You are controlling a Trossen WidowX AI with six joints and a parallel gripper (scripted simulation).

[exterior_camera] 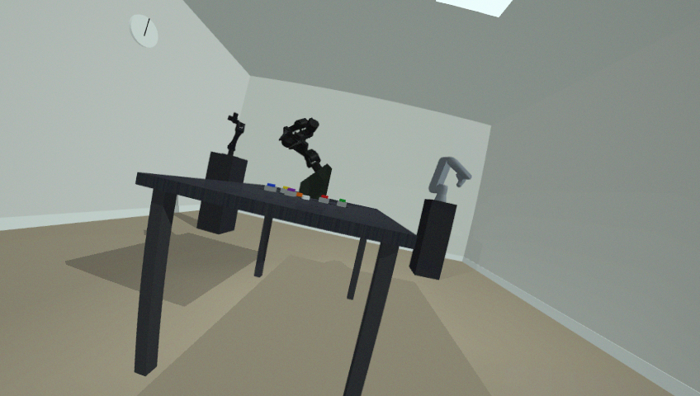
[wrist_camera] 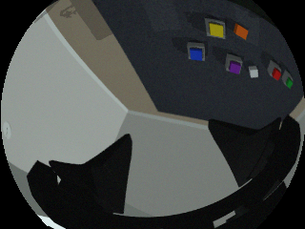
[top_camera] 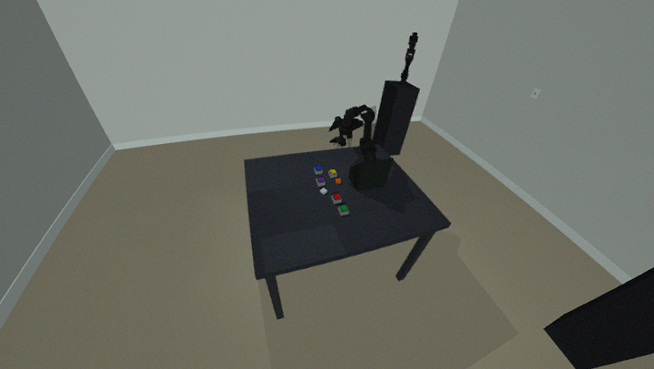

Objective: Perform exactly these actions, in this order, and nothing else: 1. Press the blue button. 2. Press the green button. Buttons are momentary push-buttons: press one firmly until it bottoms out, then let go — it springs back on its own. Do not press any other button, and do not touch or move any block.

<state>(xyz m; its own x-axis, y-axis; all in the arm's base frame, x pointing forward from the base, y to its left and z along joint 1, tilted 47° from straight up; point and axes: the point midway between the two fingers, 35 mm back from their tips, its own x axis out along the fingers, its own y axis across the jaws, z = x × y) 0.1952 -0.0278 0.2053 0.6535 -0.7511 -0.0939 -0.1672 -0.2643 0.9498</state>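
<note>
My gripper tip is 6 cm short of the blue button, 1 cm to the right of it and 23 cm above it. The rest, counted from my gripper tip: orange block: 4 cm behind, 13 cm to the left, 26 cm below; purple button: 7 cm ahead, 12 cm to the left, 23 cm below; yellow button: 3 cm behind, 6 cm to the left, 23 cm below.
</note>
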